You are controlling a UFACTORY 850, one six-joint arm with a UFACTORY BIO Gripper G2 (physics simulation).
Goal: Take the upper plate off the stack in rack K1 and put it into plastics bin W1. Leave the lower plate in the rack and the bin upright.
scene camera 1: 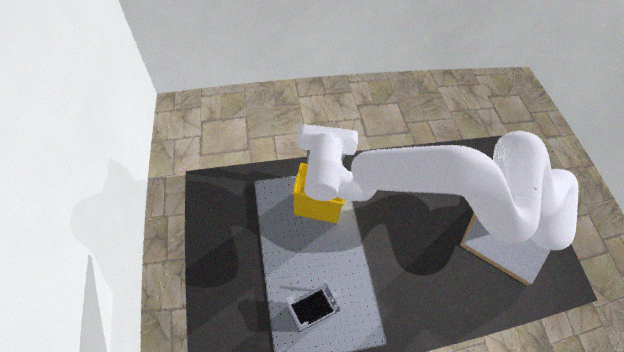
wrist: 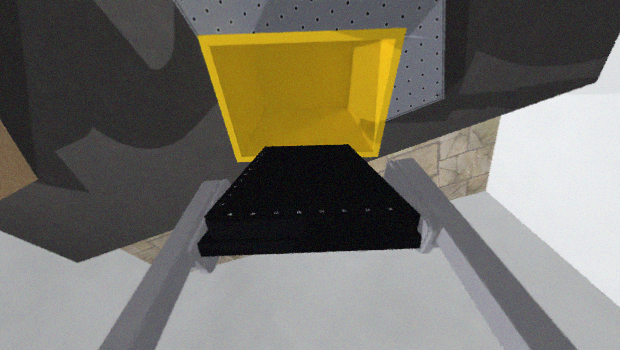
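My gripper [wrist: 312, 232] is shut on a black plate [wrist: 310, 195], with one finger at each short side of it. In the wrist view the plate's far edge overlaps the near rim of the yellow bin W1 [scene camera 1: 316, 208] [wrist: 300, 80], which stands upright and open. In the scene view the white wrist of the arm hides the fingers, the held plate and part of the bin. Rack K1 [scene camera 1: 334, 297] stands on the perforated board, with a black plate [scene camera 1: 312, 307] lying in it. The rack does not show in the wrist view.
The perforated grey board [scene camera 1: 300, 267] [wrist: 420, 75] lies on the dark table top [scene camera 1: 215, 315] [wrist: 165, 185]. A wood-edged grey block [scene camera 1: 510, 255] is at the arm's base. The bin stands near the board's far end. A white wall [scene camera 1: 75, 125] rises at the left.
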